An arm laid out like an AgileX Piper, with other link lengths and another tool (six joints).
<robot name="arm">
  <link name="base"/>
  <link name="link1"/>
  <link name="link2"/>
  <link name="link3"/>
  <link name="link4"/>
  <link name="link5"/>
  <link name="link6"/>
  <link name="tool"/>
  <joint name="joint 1" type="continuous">
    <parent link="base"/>
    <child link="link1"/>
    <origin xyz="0 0 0.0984" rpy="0 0 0"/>
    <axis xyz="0 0 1"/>
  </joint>
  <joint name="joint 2" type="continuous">
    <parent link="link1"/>
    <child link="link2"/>
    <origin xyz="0 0 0" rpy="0 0 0"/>
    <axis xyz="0 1 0"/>
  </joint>
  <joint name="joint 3" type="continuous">
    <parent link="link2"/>
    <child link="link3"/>
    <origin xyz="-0.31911 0 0.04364" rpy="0 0 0"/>
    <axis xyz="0 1 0"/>
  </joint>
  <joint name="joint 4" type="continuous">
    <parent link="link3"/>
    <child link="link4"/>
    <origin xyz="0.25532 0 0.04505" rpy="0 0 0"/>
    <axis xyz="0.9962 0 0.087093"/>
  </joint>
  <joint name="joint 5" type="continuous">
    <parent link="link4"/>
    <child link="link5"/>
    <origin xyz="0 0 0" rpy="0 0 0"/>
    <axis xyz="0 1 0"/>
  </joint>
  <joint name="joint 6" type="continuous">
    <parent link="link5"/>
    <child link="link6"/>
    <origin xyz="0.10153 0 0.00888" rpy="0 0 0"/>
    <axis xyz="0.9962 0 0.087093"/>
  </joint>
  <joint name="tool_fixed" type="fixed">
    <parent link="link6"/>
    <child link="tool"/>
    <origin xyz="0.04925 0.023 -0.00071" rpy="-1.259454 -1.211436 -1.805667"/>
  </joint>
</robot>
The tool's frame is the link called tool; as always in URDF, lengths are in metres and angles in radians. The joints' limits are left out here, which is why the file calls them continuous.
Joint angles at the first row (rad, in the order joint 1, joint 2, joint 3, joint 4, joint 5, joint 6):
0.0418, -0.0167, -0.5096, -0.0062, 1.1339, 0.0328
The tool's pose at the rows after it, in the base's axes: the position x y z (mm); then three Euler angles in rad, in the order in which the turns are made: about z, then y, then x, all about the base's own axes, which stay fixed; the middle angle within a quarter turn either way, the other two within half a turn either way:
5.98 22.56 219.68 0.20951 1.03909 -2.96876
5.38 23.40 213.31 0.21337 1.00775 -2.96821
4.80 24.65 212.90 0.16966 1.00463 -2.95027
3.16 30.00 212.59 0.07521 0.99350 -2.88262
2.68 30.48 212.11 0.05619 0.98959 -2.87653
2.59 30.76 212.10 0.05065 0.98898 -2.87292
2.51 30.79 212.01 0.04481 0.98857 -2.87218
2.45 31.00 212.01 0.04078 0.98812 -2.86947
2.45 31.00 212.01 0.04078 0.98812 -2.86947
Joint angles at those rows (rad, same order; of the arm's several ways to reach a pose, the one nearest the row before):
0.0418, -0.0167, -0.4991, -0.0062, 1.1494, 0.0328
0.0418, -0.0167, -0.4862, 0.0000, 1.1674, 0.0328
0.0419, -0.0167, -0.4862, 0.0101, 1.1672, 0.0000
0.0418, -0.0167, -0.4862, 0.0508, 1.1687, -0.0544
0.0418, -0.0167, -0.4862, 0.0550, 1.1709, -0.0701
0.0418, -0.0167, -0.4862, 0.0572, 1.1709, -0.0735
0.0418, -0.0167, -0.4862, 0.0576, 1.1709, -0.0790
0.0418, -0.0166, -0.4862, 0.0593, 1.1709, -0.0814
0.0418, -0.0166, -0.4862, 0.0593, 1.1709, -0.0814

